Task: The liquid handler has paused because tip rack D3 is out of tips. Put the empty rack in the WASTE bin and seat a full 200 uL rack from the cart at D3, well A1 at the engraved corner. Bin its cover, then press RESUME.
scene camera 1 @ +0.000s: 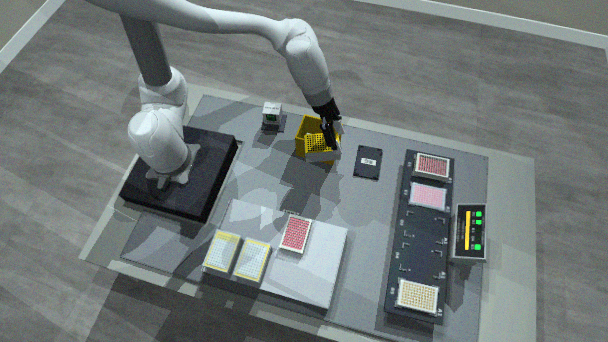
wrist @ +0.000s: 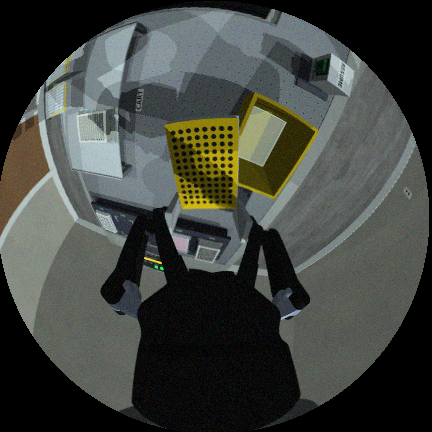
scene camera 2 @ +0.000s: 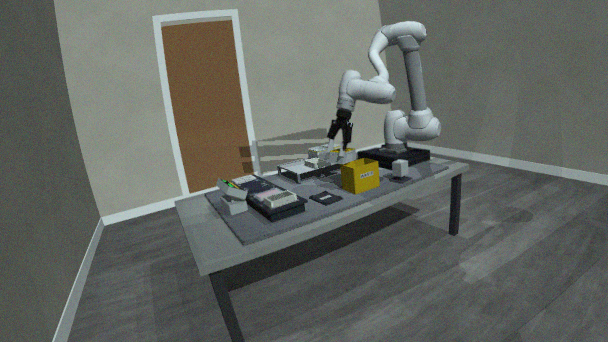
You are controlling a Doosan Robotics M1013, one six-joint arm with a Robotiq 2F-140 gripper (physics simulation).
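Where they show: gripper, fingertip midpoint: (scene camera 1: 339,143) (wrist: 207,204) (scene camera 2: 335,154); arm's base, link origin: (scene camera 1: 174,162) (scene camera 2: 396,150).
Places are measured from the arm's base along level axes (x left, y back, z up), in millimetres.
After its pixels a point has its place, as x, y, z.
My gripper (scene camera 1: 335,144) {130, -640, 128} (scene camera 2: 338,148) {130, -640, 128} (wrist: 207,204) {130, -640, 128} is shut on the empty yellow-topped tip rack (scene camera 1: 316,142) {113, -557, 136} (scene camera 2: 348,156) {160, -578, 107} (wrist: 207,165) {120, -570, 137}, whose holes are bare. The rack hangs high, overlapping the yellow WASTE bin (scene camera 2: 352,180) {241, -635, 8} (wrist: 300,147) {264, -523, 60} in scene camera 1 and the wrist view. A pale flat piece (wrist: 262,136) {218, -546, -31} lies inside the bin. On the white cart (scene camera 1: 320,270) {-305, -650, -1} (wrist: 95,159) {-243, -657, -2} stand two yellow-edged racks (scene camera 1: 222,252) {-326, -323, 69} (scene camera 1: 252,260) {-331, -428, 69} and a red-topped rack (scene camera 1: 296,234) {-202, -546, 21} (wrist: 91,126) {-199, -543, 24}. Slot D3 (scene camera 1: 424,223) {-66, -992, -5} shows bare brackets. The RESUME box (scene camera 1: 272,115) {269, -344, 33} (scene camera 2: 400,167) {331, -366, 21} (wrist: 342,75) {306, -334, 43} stands beyond the bin.
The dark deck (scene camera 1: 417,267) {-231, -976, -6} holds a red-topped rack (scene camera 1: 432,165) {167, -1005, 22}, a pink plate (scene camera 1: 428,195) {42, -998, 8} and a tan-dotted rack (scene camera 1: 417,296) {-330, -979, 6}. A display panel (scene camera 1: 470,230) {-90, -1132, 62} stands beside it. A black plate (scene camera 1: 368,162) {177, -765, -53} (scene camera 2: 326,198) {201, -776, -51} lies between bin and deck.
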